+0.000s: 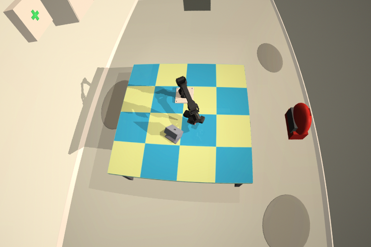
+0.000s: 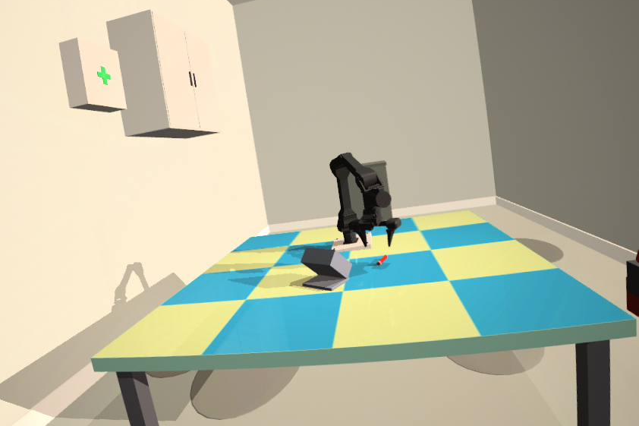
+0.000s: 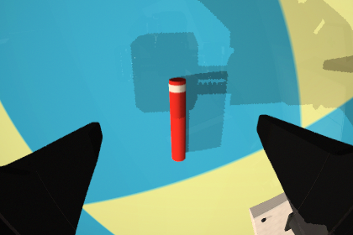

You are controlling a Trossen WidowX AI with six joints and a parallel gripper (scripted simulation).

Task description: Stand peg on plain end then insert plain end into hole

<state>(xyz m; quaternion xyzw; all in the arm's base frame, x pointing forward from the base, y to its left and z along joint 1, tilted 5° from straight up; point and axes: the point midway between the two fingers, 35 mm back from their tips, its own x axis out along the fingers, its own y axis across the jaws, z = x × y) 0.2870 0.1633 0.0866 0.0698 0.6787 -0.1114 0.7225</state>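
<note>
My gripper tip is 1 cm past the red peg and 6 cm above it. From my gripper tip the other things lie so: grey sloped panel (14 cm ahead, 16 cm to the right).
</note>
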